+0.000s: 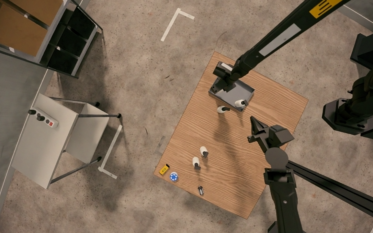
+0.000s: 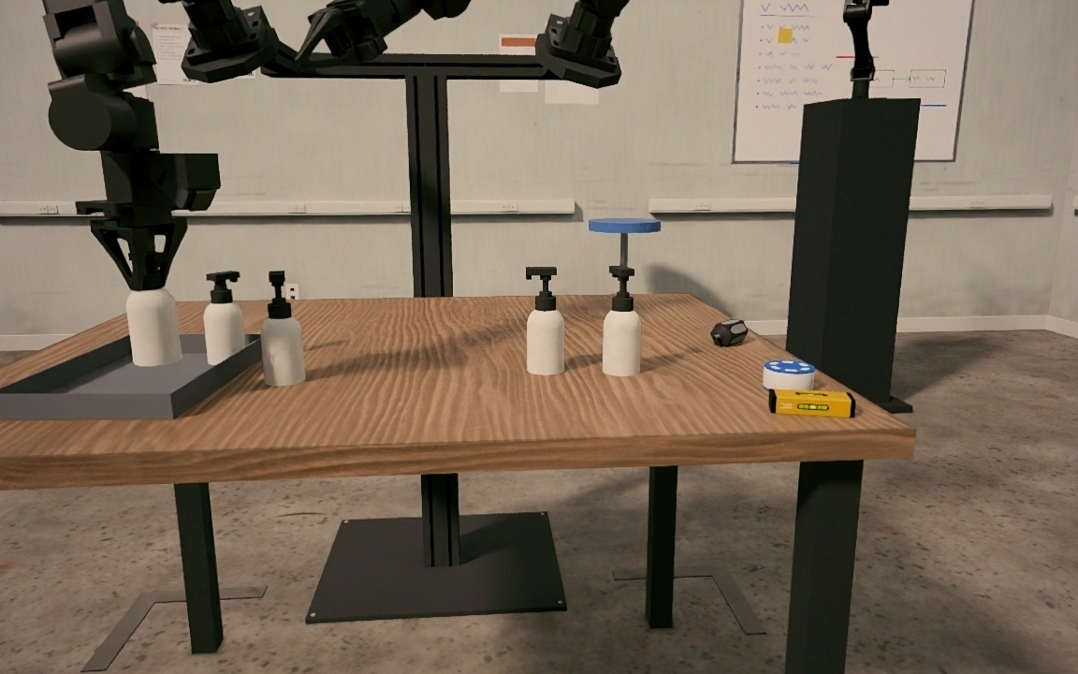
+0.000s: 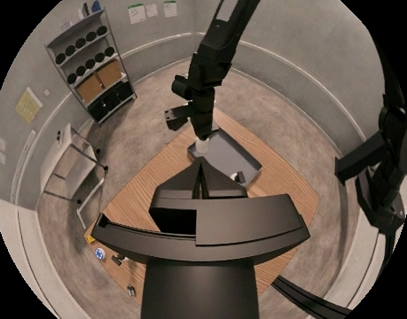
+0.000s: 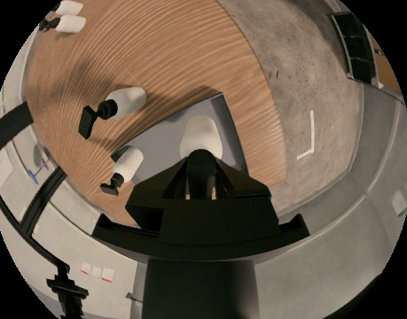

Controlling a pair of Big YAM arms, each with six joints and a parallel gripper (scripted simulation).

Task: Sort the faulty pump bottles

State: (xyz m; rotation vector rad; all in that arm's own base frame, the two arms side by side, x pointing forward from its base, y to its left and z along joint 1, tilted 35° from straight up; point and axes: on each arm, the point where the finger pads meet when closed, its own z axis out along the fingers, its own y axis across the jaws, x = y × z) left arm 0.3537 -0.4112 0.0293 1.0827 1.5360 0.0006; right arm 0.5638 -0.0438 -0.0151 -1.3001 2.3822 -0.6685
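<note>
The grey tray lies 14 cm below my right hand, 10 cm behind it and 4 cm to the right of it. Also, from my right hand: black object (76 cm to the left, 19 cm behind, 13 cm below).
</note>
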